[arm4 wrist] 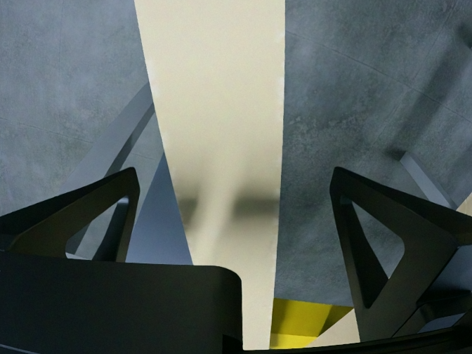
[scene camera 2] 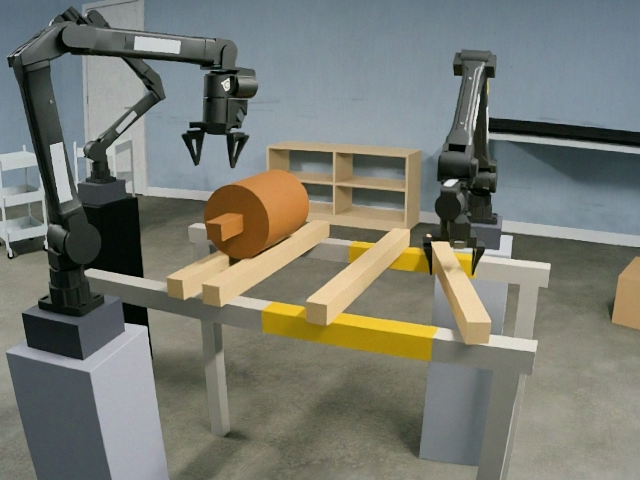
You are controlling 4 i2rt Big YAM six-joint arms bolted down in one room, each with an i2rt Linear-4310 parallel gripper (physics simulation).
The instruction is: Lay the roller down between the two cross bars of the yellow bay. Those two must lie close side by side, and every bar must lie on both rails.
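In arm4's wrist view, its gripper [arm4 wrist: 234, 172] is open, with a pale wooden bar [arm4 wrist: 220, 90] running between the spread fingers. A yellow rail section [arm4 wrist: 299, 317] shows at the bottom. In the scene view, the orange roller [scene camera 2: 263, 211] lies across two left bars [scene camera 2: 193, 276] [scene camera 2: 266, 263]. A third bar [scene camera 2: 356, 279] spans both yellow rail sections [scene camera 2: 379, 338] [scene camera 2: 382, 257]. The slanted right bar [scene camera 2: 460, 294] has its near end right of the near yellow section. An open gripper [scene camera 2: 452, 269] straddles its far end. The left front arm's open gripper [scene camera 2: 214, 165] hangs above the roller.
Grey rails [scene camera 2: 139, 286] [scene camera 2: 516, 271] on legs carry the bars. Another arm [scene camera 2: 126, 121] stands at the back left, its gripper hidden. A wooden shelf unit [scene camera 2: 413, 191], a white cart [scene camera 2: 23, 196] and a cardboard box [scene camera 2: 628, 299] stand around the rails.
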